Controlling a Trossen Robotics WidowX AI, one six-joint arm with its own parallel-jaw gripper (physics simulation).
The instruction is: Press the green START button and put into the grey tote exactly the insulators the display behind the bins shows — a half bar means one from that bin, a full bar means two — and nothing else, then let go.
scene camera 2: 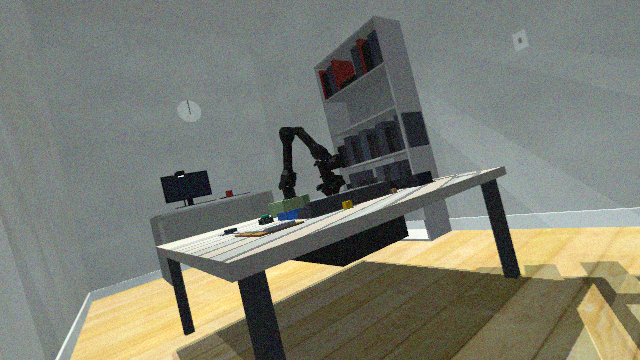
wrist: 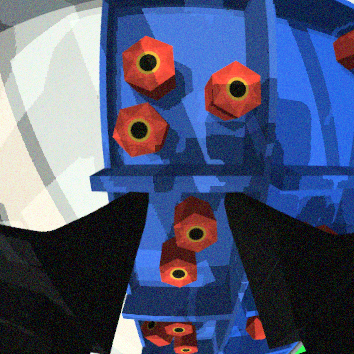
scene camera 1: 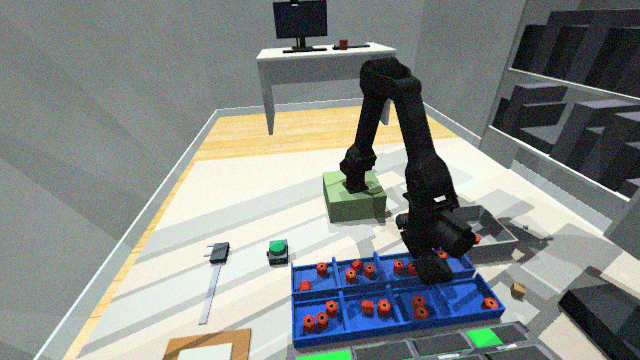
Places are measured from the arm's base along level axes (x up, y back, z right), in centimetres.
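Pixels of known places: gripper, between the fingertips: (wrist: 187,194) (scene camera 1: 418,266); arm's base, origin of its link: (scene camera 2: 290,198) (scene camera 1: 355,186).
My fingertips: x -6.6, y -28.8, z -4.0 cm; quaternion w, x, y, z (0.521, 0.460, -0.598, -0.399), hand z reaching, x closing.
For each thing: its top centre in the pictures, then the offset to it from my fingertips. "*": a spot on its surface instead.
- grey tote, centre of its top: (scene camera 1: 476,223) dx +3.6, dy +4.4, dz -20.8 cm
- red insulator, centre of its top: (scene camera 1: 475,237) dx +1.2, dy +2.0, dz -19.0 cm
- green START button, centre of its top: (scene camera 1: 277,244) (scene camera 2: 264,214) dx +2.3, dy +17.2, dz +31.9 cm
- display, a spot on its surface: (scene camera 1: 440,345) * dx +2.8, dy -17.2, dz +8.6 cm
- caliper, centre of its top: (scene camera 1: 207,273) (scene camera 2: 232,229) dx +0.2, dy +16.0, dz +50.1 cm
- brown board, a spot on its surface: (scene camera 1: 241,342) * dx -1.2, dy -2.7, dz +43.1 cm
- small tan block, centre of its top: (scene camera 1: 519,287) dx +0.2, dy -12.6, dz -17.1 cm
- black box, a spot on its surface: (scene camera 1: 607,315) * dx +3.4, dy -23.6, dz -23.9 cm
- yellow block, centre of its top: (scene camera 2: 346,201) dx +1.0, dy -26.7, dz +24.9 cm
My gripper (scene camera 1: 434,275) (wrist: 187,194) is open and empty, low over the back row of the blue bins (scene camera 1: 320,337) (scene camera 2: 288,215). In the wrist view two red insulators (wrist: 196,232) (wrist: 178,273) lie below and between the open fingers, in the third back bin. The bin beside it holds three insulators (wrist: 148,65) (wrist: 234,90) (wrist: 140,130). The front right bin holds one insulator (scene camera 1: 490,303). The grey tote (scene camera 1: 495,251) has a red insulator (scene camera 1: 477,239) in it, partly hidden by the arm. The green START button (scene camera 1: 278,247) (scene camera 2: 265,218) stands left. The display (scene camera 1: 440,345) shows green areas, partly cut off.
The arm's green base block (scene camera 1: 352,207) stands behind the bins. A caliper (scene camera 1: 219,252) and a brown board (scene camera 1: 241,342) with a white sheet are at the left. A small tan block (scene camera 1: 518,290) and a black box (scene camera 1: 607,315) are at the right. A yellow block (scene camera 2: 347,204) shows near the table edge.
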